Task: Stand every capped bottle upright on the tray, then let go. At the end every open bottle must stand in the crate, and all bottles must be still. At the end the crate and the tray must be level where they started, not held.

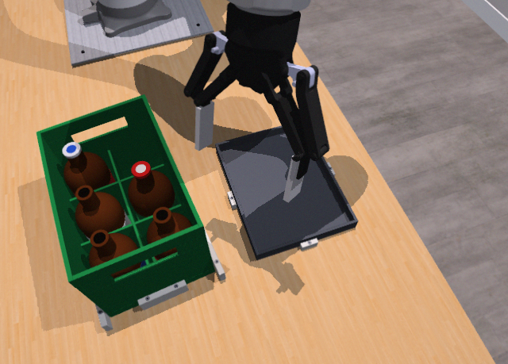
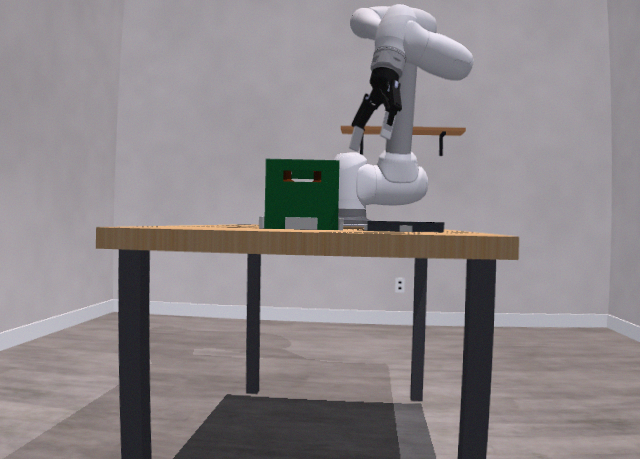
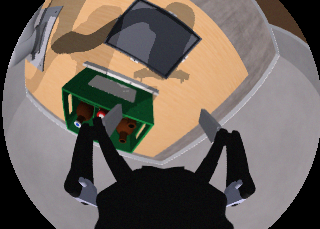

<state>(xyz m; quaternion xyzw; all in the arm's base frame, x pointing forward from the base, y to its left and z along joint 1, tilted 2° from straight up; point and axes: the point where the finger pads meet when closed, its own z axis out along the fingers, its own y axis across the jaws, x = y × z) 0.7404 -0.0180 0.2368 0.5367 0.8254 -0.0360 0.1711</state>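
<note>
The green crate lies 110 mm behind my hand, 170 mm to the right of it and 150 mm below it. Round my hand: dark tray 70 mm behind, 110 mm to the left, 220 mm below.
</note>
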